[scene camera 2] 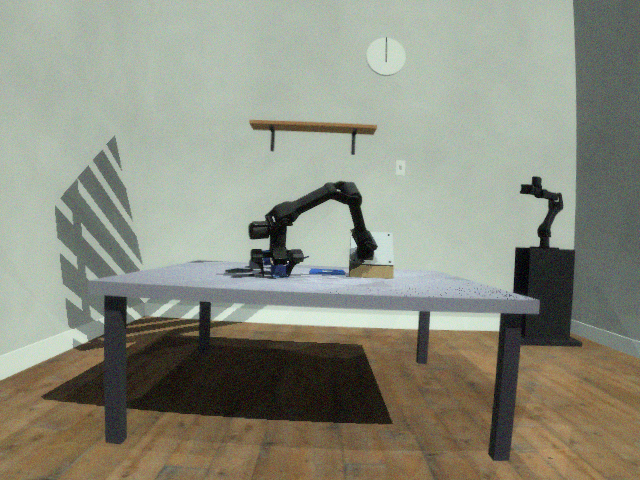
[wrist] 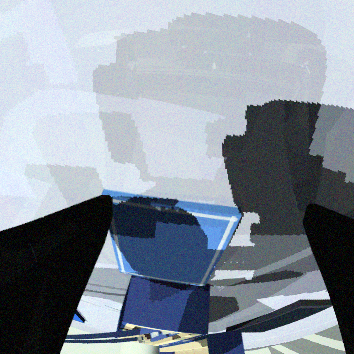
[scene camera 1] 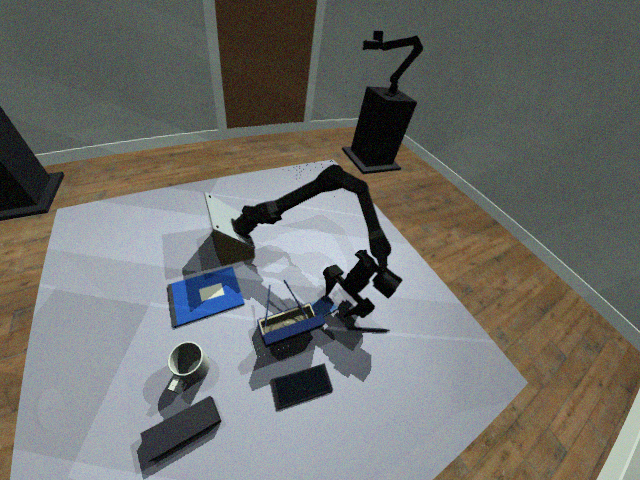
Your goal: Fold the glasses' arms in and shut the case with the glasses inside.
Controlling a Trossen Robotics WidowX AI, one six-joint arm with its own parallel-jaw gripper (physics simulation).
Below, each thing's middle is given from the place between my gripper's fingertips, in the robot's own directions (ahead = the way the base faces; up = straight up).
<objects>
My hand is 1 cm past the blue cloth with pale rim (wrist: 173, 240) and 4 cm to the left of it. The rest, counted from my hand: glasses (wrist: 154, 333) 3 cm behind, 18 cm to the right, 4 cm above; then dark tablet (scene camera 1: 289, 389) 18 cm ahead, 18 cm to the right; then blue glasses case (scene camera 1: 293, 315) 3 cm ahead, 17 cm to the right, 5 cm above.
</objects>
